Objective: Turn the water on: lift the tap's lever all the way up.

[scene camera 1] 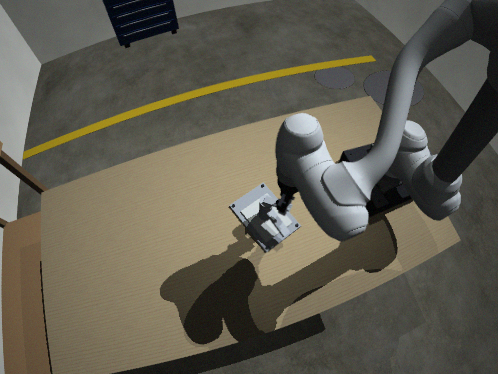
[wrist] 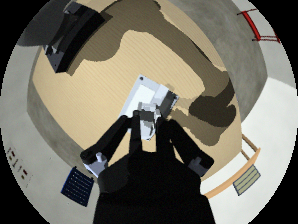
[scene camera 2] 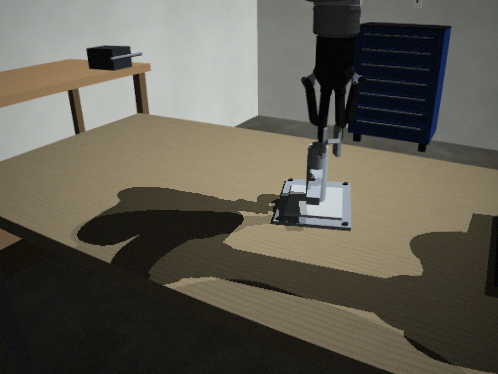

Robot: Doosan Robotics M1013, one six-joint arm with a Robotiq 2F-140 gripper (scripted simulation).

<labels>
same spot on tap: (wrist: 144, 94) = (scene camera 1: 282, 221)
</labels>
